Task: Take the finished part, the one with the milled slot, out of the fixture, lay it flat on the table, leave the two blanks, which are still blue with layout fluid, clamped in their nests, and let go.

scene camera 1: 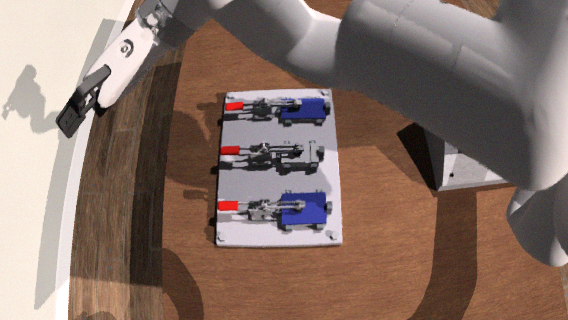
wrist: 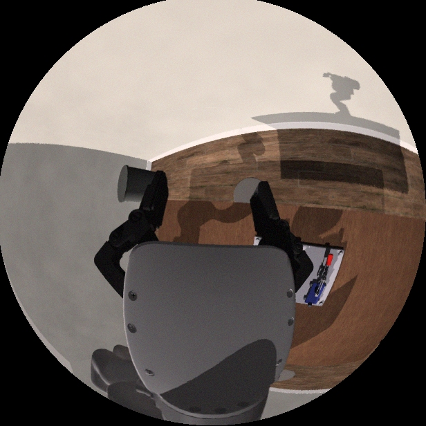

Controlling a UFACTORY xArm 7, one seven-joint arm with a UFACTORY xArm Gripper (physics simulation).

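Frame: origin at the arm's base, x ahead, y left, z up, level; centimetres.
Where they show: gripper, between the fingertips: point(scene camera 1: 79, 119).
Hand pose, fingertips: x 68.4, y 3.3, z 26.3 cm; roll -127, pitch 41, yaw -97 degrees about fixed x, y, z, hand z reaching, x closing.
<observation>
Things, the pixels of their top centre, and the offset from my fingertips. "spot": a spot on its surface instead. Level surfaces: height alone.
- finished part, centre of its top: point(scene camera 1: 300, 152) dz -33.9, dx -29.7, dy -8.3 cm
- light grey fixture plate, a spot on its surface: point(scene camera 1: 270, 132) spot: dz -36.5, dx -24.8, dy -15.3 cm
- toggle clamp with a red handle, a spot on its surface: point(scene camera 1: 230, 150) spot: dz -31.9, dx -16.8, dy -9.9 cm
- brown table, height of its surface: dz -38.0 cm
The finished part point(scene camera 1: 306, 159), bare grey metal, sits in the middle nest of the light grey fixture plate point(scene camera 1: 270, 132) point(wrist: 336, 265), under a toggle clamp with a red handle point(scene camera 1: 230, 150). Its slot is too small to make out clearly. One blue blank point(scene camera 1: 314, 109) is in the upper nest and another blue blank point(scene camera 1: 314, 214) in the lower nest, each under its clamp arm. The wrist view shows one blue blank point(wrist: 314, 295); the finished part does not show there. My gripper point(scene camera 1: 86, 114) point(wrist: 211, 185) is open and empty, raised well to the left of the fixture in the scene view.
The brown table point(scene camera 1: 280, 285) surrounds the fixture. My arm point(scene camera 1: 390, 55) spans the upper right of the scene view. A pale angular block point(scene camera 1: 470, 172) stands right of the fixture, partly hidden by the arm. A dark cylinder point(wrist: 137, 184) shows beyond the left finger in the wrist view.
</observation>
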